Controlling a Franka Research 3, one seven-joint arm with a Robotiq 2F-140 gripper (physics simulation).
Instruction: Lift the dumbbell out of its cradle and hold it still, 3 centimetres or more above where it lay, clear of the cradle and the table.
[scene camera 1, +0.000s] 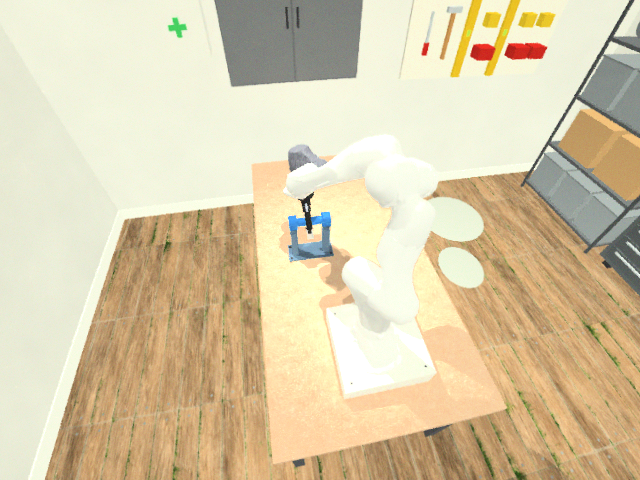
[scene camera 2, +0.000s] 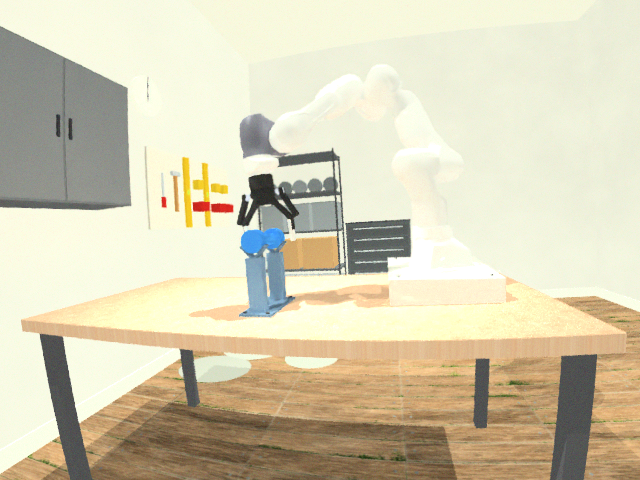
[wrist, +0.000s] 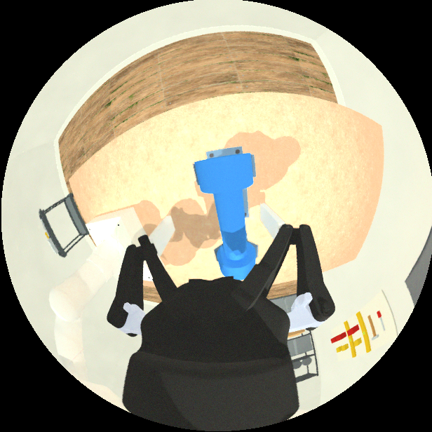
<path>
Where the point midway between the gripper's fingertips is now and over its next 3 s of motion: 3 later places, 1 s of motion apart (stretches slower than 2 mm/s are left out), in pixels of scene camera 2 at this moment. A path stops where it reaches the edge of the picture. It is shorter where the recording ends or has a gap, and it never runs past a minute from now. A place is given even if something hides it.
My gripper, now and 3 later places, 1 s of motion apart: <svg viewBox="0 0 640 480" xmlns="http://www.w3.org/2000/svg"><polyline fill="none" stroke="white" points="271,243 265,240 265,232 264,221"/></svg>
</path>
